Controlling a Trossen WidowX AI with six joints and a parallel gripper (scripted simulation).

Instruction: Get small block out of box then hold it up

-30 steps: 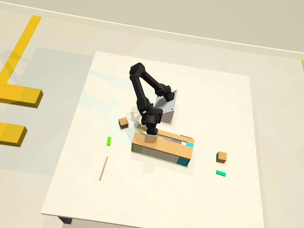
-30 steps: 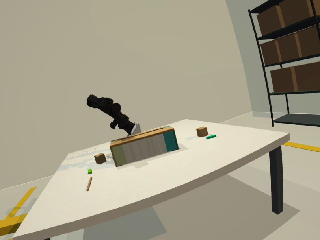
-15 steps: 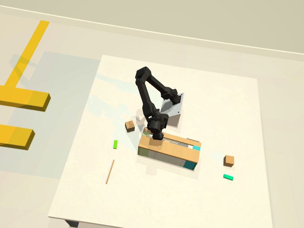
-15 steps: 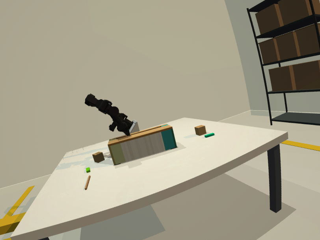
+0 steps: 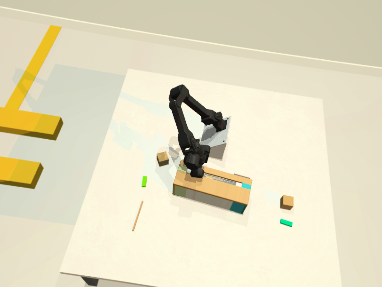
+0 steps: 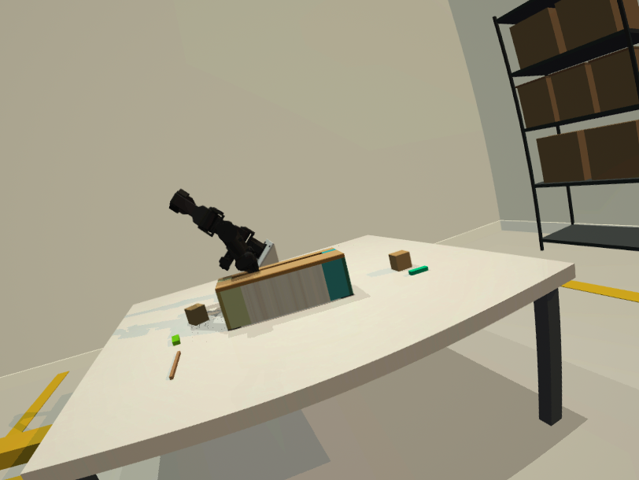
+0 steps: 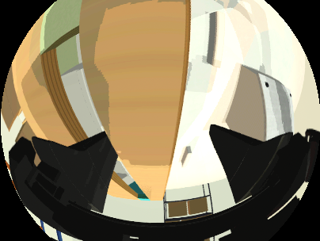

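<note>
Right now my gripper tip is 5 cm short of the tan block, 3 cm to the right of it and 1 cm above it. From my gripper tip the other things lie so: thin wooden stick (28 cm ahead, 29 cm to the right, 9 cm below); then box (4 cm ahead, 6 cm to the left, 3 cm below).
</note>
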